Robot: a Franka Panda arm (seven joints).
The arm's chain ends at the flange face. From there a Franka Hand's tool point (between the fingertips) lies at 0.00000 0.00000 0.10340 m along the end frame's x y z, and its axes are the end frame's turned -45 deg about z.
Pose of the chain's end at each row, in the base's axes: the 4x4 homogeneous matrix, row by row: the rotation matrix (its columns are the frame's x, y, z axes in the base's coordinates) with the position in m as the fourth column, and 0 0 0 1 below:
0.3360, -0.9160, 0.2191, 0.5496; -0.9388, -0.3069, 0.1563, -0.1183; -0.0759, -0.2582, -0.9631, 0.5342; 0, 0, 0, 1
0.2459, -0.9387, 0.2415, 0.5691; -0.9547, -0.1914, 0.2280, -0.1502; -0.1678, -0.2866, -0.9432, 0.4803; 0, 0, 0, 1
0.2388, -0.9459, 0.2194, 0.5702; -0.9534, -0.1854, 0.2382, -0.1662; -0.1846, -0.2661, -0.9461, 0.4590; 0, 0, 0, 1
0.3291, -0.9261, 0.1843, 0.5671; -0.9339, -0.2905, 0.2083, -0.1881; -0.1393, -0.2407, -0.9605, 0.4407; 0, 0, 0, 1
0.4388, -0.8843, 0.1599, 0.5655; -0.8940, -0.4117, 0.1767, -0.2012; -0.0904, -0.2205, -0.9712, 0.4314; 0, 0, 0, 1
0.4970, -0.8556, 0.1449, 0.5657; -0.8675, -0.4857, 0.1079, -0.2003; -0.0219, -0.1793, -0.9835, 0.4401; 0, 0, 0, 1
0.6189, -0.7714, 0.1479, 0.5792; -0.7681, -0.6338, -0.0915, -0.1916; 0.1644, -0.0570, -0.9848, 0.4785; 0, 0, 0, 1
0.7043, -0.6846, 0.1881, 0.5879; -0.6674, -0.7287, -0.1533, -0.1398; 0.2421, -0.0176, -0.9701, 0.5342; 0, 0, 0, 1
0.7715, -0.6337, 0.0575, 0.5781; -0.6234, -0.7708, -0.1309, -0.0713; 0.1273, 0.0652, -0.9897, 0.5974; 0, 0, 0, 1
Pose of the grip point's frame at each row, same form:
0.8853, -0.4101, 0.2191, 0.5723; -0.4468, -0.8808, 0.1563, -0.1021; 0.1289, -0.2362, -0.9631, 0.4346; 0, 0, 0, 1
0.8376, -0.4899, 0.2415, 0.5941; -0.5397, -0.8104, 0.2280, -0.1266; 0.0840, -0.3213, -0.9432, 0.3828; 0, 0, 0, 1
0.8377, -0.5000, 0.2194, 0.5929; -0.5431, -0.8053, 0.2382, -0.1416; 0.0576, -0.3187, -0.9461, 0.3612; 0, 0, 0, 1
0.8876, -0.4221, 0.1843, 0.5862; -0.4550, -0.8658, 0.2083, -0.1666; 0.0717, -0.2687, -0.9605, 0.3414; 0, 0, 0, 1
0.9356, -0.3150, 0.1599, 0.5820; -0.3410, -0.9233, 0.1767, -0.1829; 0.0920, -0.2198, -0.9712, 0.3310; 0, 0, 0, 1
0.9564, -0.2536, 0.1449, 0.5807; -0.2700, -0.9569, 0.1079, -0.1891; 0.1113, -0.1423, -0.9835, 0.3384; 0, 0, 0, 1
0.9831, -0.1078, 0.1479, 0.5945; -0.0950, -0.9913, -0.0915, -0.2011; 0.1566, 0.0759, -0.9848, 0.3767; 0, 0, 0, 1
0.9821, 0.0139, 0.1881, 0.6073; 0.0433, -0.9872, -0.1533, -0.1557; 0.1836, 0.1587, -0.9701, 0.4339; 0, 0, 0, 1
0.9936, 0.0974, 0.0575, 0.5840; 0.1042, -0.9858, -0.1309, -0.0848; 0.0439, 0.1361, -0.9897, 0.4951; 0, 0, 0, 1

